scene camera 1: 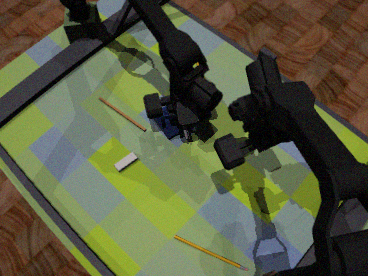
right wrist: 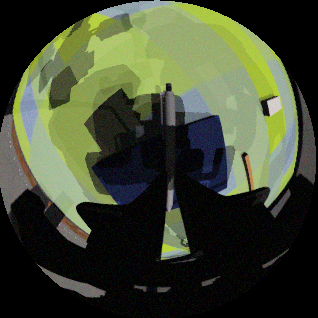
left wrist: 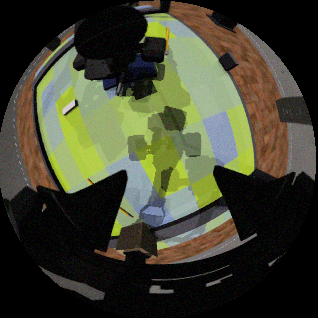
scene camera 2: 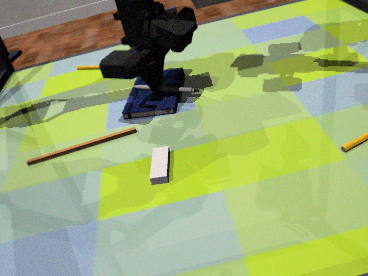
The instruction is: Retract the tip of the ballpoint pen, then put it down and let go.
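Pixels of known places: left gripper, fingertip midpoint: [scene camera 1: 254, 149] [left wrist: 171, 172]; right gripper, fingertip midpoint: [right wrist: 169, 173] [scene camera 2: 157, 89]; left arm's base, link origin: [left wrist: 136, 254]; right arm's base, link origin: [scene camera 1: 79, 13].
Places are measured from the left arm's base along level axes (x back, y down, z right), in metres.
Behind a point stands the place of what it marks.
The ballpoint pen [scene camera 1: 187, 134] @(z 0.208, x -0.418, y 0.084 m) [scene camera 2: 185, 90] @(z 0.204, x -0.425, y 0.087 m) [left wrist: 120, 89] @(z 0.206, x -0.415, y 0.086 m) [right wrist: 170, 110] @(z 0.208, x -0.423, y 0.084 m) is grey with a dark button end. It lies level over the dark blue book [scene camera 1: 167, 125] @(z 0.197, x -0.479, y 0.092 m) [scene camera 2: 170, 105] @(z 0.179, x -0.456, y 0.092 m) [left wrist: 142, 67] @(z 0.283, x -0.449, y 0.092 m) [right wrist: 207, 130] @(z 0.189, x -0.457, y 0.092 m), button end past the book's edge. I cannot tell whether it touches the cover or whether its tip is out. My right gripper [scene camera 2: 156, 91] @(z 0.242, x -0.469, y 0.092 m) [right wrist: 169, 173] @(z 0.242, x -0.469, y 0.092 m) is shut on the pen's barrel, low over the book. My left gripper [left wrist: 171, 172] @(z 0.219, x -0.240, y -0.052 m) is open and empty, raised above the mat, beyond the button end.
A white block [scene camera 1: 126, 162] @(z 0.046, x -0.487, y 0.092 m) [scene camera 2: 160, 165] @(z 0.039, x -0.491, y 0.092 m) [left wrist: 70, 107] @(z 0.055, x -0.481, y 0.094 m) [right wrist: 273, 105] @(z 0.054, x -0.490, y 0.092 m) and a brown stick [scene camera 1: 122, 114] @(z 0.143, x -0.601, y 0.098 m) [scene camera 2: 82, 146] @(z 0.142, x -0.604, y 0.100 m) [right wrist: 248, 172] @(z 0.150, x -0.553, y 0.098 m) lie near the book. A yellow pencil [scene camera 1: 210, 252] @(z 0.010, x -0.179, y 0.097 m) [scene camera 2: 356, 142] @(z -0.012, x -0.251, y 0.098 m) lies farther off. Another yellow pencil [scene camera 2: 88, 67] @(z 0.449, x -0.608, y 0.099 m) [left wrist: 167, 40] @(z 0.410, x -0.536, y 0.097 m) lies behind the book in scene camera 2.
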